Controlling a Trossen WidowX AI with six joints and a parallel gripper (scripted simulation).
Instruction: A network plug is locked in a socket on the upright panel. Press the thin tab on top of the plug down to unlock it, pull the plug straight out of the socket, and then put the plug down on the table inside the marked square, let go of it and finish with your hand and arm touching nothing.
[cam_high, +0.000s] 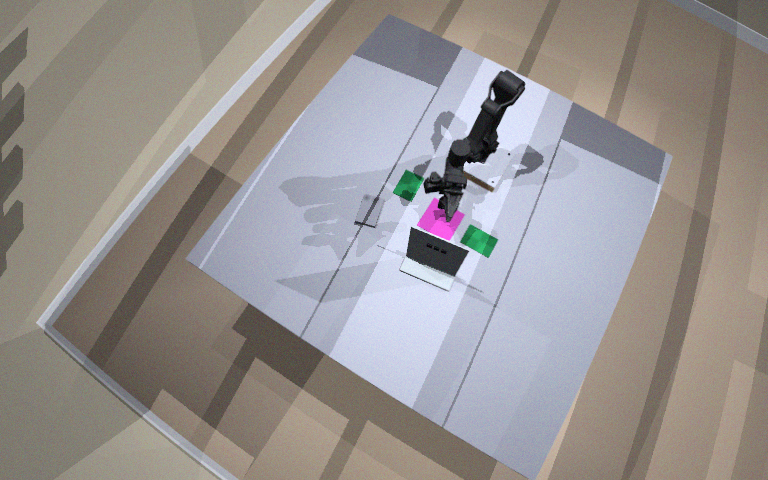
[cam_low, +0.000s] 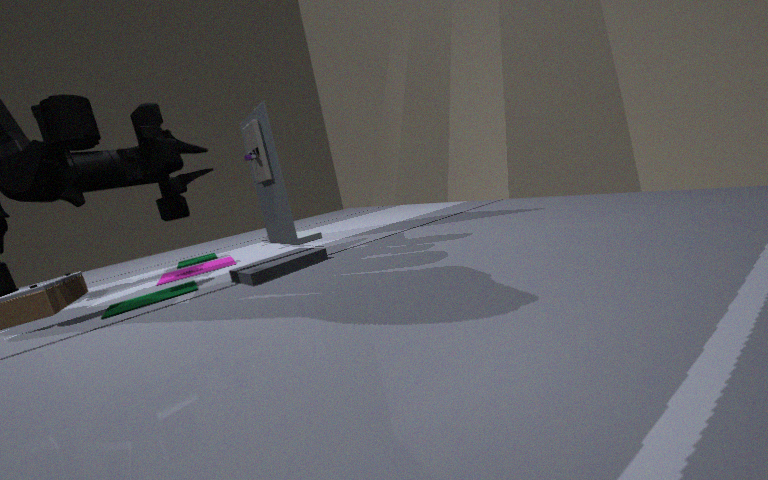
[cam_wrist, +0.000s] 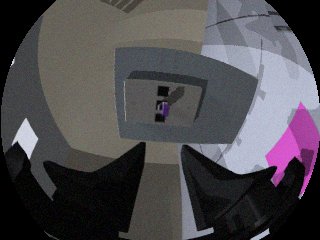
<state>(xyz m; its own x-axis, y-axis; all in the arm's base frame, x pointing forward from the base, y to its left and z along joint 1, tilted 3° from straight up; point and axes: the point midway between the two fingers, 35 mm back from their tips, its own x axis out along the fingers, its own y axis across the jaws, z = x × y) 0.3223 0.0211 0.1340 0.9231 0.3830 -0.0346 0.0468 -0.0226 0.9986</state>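
My gripper tip is now 100 mm short of the upright grey panel, 70 mm above it and 10 mm to the right of it.
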